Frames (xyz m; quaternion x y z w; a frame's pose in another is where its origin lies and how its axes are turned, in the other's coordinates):
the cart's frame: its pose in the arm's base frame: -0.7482 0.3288 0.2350 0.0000 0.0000 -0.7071 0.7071
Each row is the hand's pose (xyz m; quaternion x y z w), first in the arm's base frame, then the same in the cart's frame.
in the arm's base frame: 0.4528 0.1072 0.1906 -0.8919 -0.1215 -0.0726 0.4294
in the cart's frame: 0.2216 1.2010 -0.0444 -0.5448 -0.7166 0.2523 0.3550
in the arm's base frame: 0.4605 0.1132 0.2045 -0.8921 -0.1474 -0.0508 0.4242
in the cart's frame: 0.2156 1.2087 -0.0305 -0.5266 -0.7350 0.2640 0.3359
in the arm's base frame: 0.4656 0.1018 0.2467 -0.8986 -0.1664 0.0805 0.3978
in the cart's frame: 0.2270 1.2138 0.0117 -0.5178 -0.7531 0.3382 0.2244
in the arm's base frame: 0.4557 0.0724 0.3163 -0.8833 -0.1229 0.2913 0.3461
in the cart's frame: 0.2564 1.2039 0.0813 -0.5377 -0.7115 0.4507 0.0388
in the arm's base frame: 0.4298 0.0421 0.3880 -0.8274 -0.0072 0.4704 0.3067
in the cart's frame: 0.2867 1.1780 0.1530 0.5800 0.5902 -0.5495 0.1158
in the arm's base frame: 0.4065 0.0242 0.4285 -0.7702 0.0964 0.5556 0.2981
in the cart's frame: 0.3046 1.1547 0.1935 0.6128 0.4764 -0.6036 0.1821
